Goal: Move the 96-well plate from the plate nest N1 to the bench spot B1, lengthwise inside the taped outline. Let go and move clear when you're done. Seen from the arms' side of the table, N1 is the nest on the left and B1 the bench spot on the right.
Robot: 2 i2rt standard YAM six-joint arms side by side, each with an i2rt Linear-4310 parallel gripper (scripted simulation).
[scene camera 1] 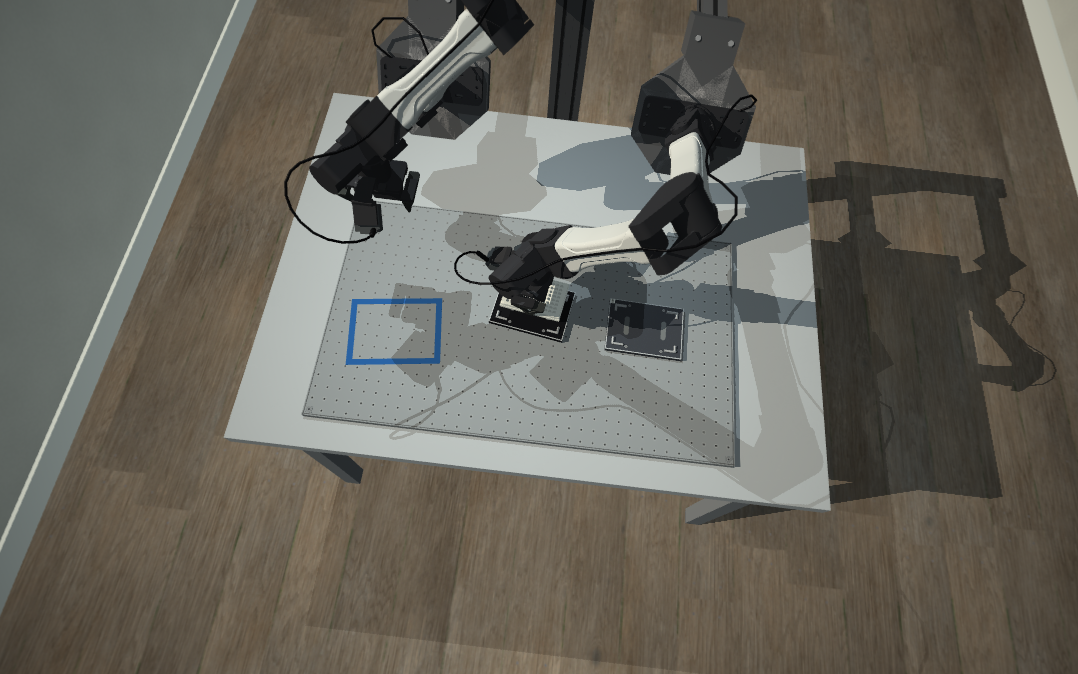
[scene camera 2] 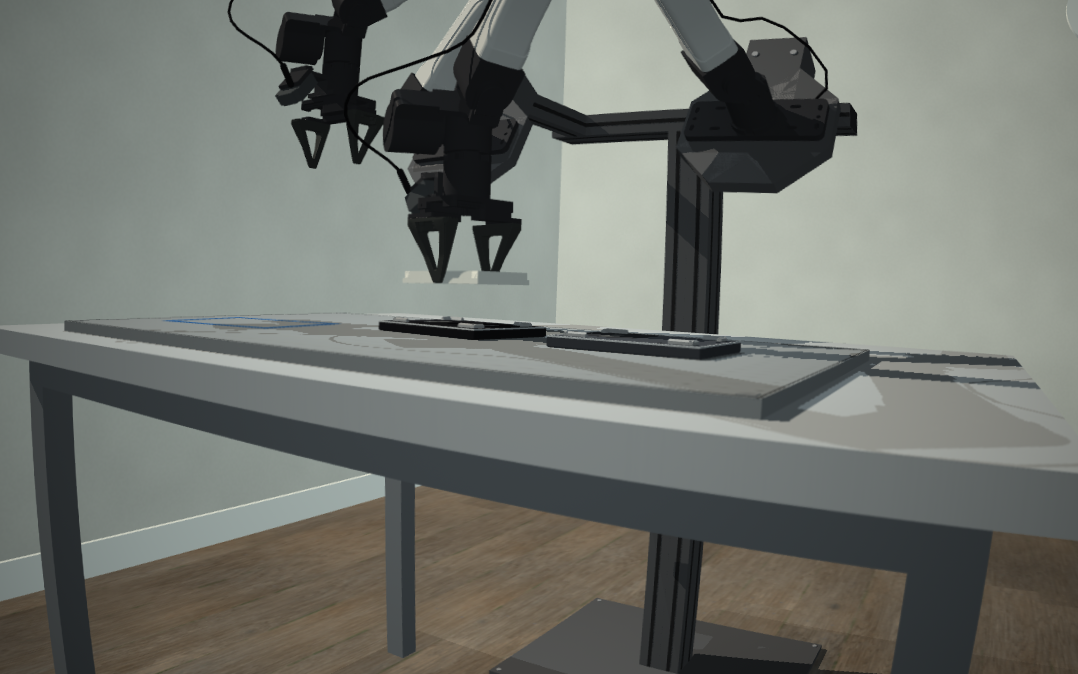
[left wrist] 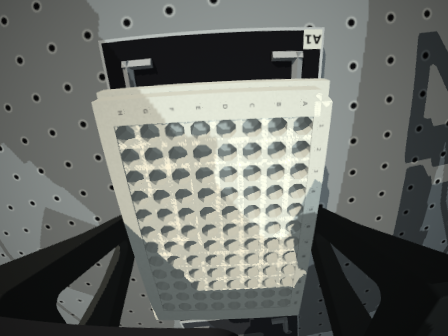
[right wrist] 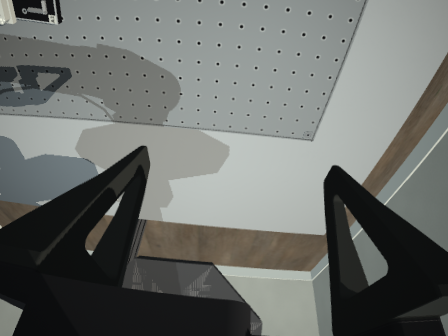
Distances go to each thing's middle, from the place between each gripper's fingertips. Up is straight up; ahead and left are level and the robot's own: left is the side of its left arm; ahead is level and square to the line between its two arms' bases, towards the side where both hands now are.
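From my left hand: black nest (scene camera 2: 394,327), 6 cm below. Grey nest N1 (scene camera 1: 644,334), 6 cm below, 1 cm ahead, 24 cm to the left. White 96-well plate (scene camera 1: 557,292), right at the hand.
From my right hand (scene camera 1: 385,206): white 96-well plate, 17 cm below, 5 cm ahead, 30 cm to the left. Black nest, 23 cm below, 5 cm ahead, 30 cm to the left. Grey nest N1, 23 cm below, 6 cm ahead, 55 cm to the left. By its middle, black nest nearer to my left hand than to my right hand.
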